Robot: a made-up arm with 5 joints.
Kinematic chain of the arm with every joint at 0, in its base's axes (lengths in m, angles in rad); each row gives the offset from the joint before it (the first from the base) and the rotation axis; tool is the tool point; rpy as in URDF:
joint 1: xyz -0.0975 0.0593 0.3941 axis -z
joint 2: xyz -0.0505 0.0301 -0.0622 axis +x
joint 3: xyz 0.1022 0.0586 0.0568 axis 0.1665 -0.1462 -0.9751
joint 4: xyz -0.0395 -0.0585 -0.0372 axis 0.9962 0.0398 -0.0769
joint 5: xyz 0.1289 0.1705 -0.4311 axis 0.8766 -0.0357 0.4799
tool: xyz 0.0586 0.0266 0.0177 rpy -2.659 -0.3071 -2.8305
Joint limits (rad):
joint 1: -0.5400..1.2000
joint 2: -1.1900..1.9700
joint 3: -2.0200..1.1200
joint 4: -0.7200..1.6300
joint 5: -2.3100..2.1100
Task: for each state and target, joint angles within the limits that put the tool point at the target. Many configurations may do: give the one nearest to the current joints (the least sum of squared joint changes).
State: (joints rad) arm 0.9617 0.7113 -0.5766 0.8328 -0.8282
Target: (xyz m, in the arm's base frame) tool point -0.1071 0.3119 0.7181
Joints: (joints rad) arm 0.8030 1.3290 -1.0208 1.2230 -0.7970
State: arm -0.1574 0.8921 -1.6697 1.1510 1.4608
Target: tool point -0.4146 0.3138 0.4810
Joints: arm -0.4353 0.5288 -1.0396 1.1389 1.1205
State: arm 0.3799 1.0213 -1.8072 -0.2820 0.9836
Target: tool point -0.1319 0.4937 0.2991
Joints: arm 0.0485 1.3887 -1.6456 -0.0615 0.9343
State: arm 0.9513 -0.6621 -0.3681 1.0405 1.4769
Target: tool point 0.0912 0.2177 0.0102
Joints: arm 1.2000 -0.0871 -0.9634 0.3945 2.1048
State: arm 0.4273 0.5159 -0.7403 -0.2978 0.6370
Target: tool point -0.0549 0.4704 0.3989
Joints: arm 0.5569 1.0816 -1.2131 0.5168 1.0026
